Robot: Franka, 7 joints.
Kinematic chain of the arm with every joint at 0, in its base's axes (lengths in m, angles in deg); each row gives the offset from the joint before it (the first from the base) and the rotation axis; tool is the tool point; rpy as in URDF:
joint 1: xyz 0 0 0.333 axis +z
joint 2: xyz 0 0 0 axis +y
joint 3: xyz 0 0 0.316 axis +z
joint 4: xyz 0.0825 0 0 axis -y
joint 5: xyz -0.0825 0 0.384 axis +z
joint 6: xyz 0 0 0 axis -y
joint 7: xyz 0.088 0 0 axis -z
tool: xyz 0 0 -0.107 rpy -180 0 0
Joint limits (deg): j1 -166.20..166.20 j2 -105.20..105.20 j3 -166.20..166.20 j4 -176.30..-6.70 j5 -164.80..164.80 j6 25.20..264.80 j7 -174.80..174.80
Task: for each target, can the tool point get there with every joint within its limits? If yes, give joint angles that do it. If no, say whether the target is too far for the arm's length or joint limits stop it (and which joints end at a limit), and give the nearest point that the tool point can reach.
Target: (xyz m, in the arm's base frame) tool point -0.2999 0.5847 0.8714
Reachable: yes | joints -50.43 -64.99 43.68 -33.03 -131.77 113.27 -131.84
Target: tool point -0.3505 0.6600 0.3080
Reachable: yes | joints 96.82 77.84 32.26 -42.64 94.05 59.11 144.54
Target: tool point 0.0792 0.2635 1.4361
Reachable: no: too far | nearest point 0.0598 0.1988 1.1654 | short by 0.279 m
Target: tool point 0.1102 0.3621 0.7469
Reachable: yes | joints -38.84 -76.59 55.11 -125.61 -132.26 51.89 -73.94
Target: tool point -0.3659 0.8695 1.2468
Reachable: no: too far | nearest point -0.2390 0.5680 0.9299 | short by 0.455 m
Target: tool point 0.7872 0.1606 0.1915
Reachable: yes | joints 11.93 78.42 -2.03 -25.85 3.40 102.56 -7.60
